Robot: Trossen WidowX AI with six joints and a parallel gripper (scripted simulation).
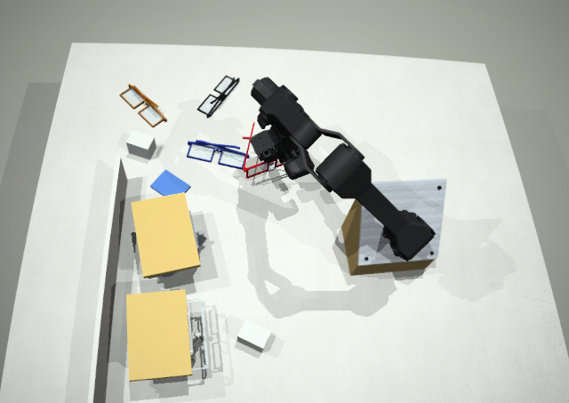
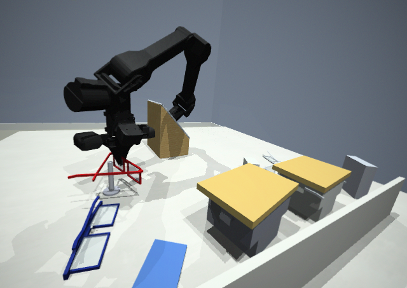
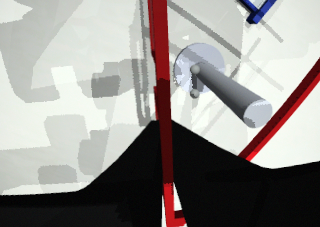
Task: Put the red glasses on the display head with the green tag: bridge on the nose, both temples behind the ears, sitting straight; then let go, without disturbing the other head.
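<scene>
The grey post lies 3 cm below my gripper tip, 3 cm ahead of it and 2 cm to the right of it. From my gripper tip the other things lie so: low wall 37 cm ahead, 35 cm to the left; then blue flat tag 27 cm ahead, 6 cm to the left, 6 cm below.
</scene>
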